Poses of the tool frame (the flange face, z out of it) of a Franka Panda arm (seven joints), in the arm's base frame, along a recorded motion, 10 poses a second.
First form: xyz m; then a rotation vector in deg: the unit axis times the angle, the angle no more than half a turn.
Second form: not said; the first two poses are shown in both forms.
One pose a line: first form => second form
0.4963 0.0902 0.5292 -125.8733 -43.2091 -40.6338 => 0.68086 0.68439 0.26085 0.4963; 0.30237 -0.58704 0.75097 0.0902; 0.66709 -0.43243 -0.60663 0.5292; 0 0 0 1
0.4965 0.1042 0.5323 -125.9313 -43.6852 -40.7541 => 0.67682 0.68845 0.26067 0.4965; 0.30778 -0.58630 0.74935 0.1042; 0.66872 -0.42695 -0.60871 0.5323; 0 0 0 1
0.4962 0.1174 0.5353 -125.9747 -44.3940 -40.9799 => 0.67036 0.69472 0.26075 0.4962; 0.31540 -0.58483 0.74732 0.1174; 0.67168 -0.41873 -0.61116 0.5353; 0 0 0 1
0.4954 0.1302 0.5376 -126.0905 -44.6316 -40.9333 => 0.66923 0.69613 0.25989 0.4954; 0.31899 -0.58504 0.74564 0.1302; 0.67111 -0.41610 -0.61358 0.5376; 0 0 0 1
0.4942 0.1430 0.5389 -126.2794 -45.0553 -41.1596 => 0.66511 0.69928 0.26198 0.4942; 0.32398 -0.58632 0.74247 0.1430; 0.67280 -0.40895 -0.61652 0.5389; 0 0 0 1
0.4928 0.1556 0.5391 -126.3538 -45.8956 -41.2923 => 0.65829 0.70617 0.26075 0.4928; 0.33366 -0.58422 0.73984 0.1556; 0.67478 -0.40003 -0.62020 0.5391; 0 0 0 1
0.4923 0.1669 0.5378 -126.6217 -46.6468 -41.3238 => 0.65320 0.71121 0.25981 0.4923; 0.34367 -0.58422 0.73524 0.1669; 0.67470 -0.39097 -0.62604 0.5378; 0 0 0 1
